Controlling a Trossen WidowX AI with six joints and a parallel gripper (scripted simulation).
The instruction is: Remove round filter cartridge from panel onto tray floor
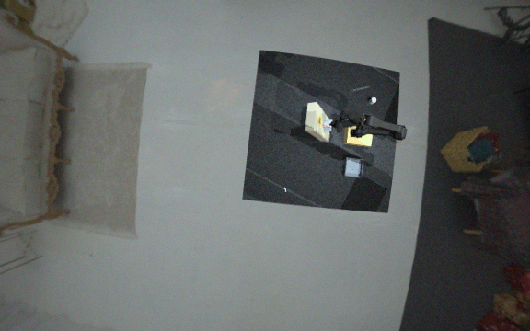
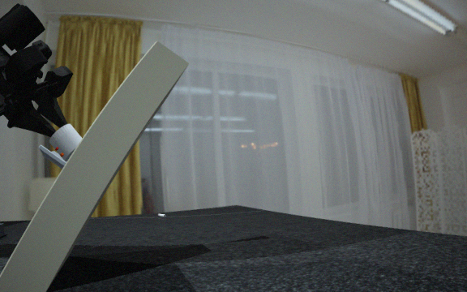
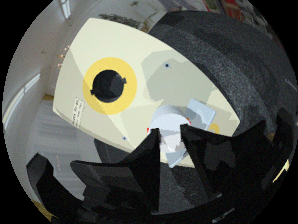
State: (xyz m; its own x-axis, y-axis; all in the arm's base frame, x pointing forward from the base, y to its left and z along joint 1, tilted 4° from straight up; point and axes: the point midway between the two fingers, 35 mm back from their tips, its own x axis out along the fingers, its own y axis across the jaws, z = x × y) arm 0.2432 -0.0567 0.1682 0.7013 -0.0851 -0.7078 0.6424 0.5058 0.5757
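Now: gripper tip 1 cm short of the white filter cartridge and 1 cm above it. From my gripper tip the other things lie so: cream service panel (5 cm ahead, 1 cm to the right, 5 cm below); pale blue tray (27 cm behind, 34 cm to the left, 21 cm below).
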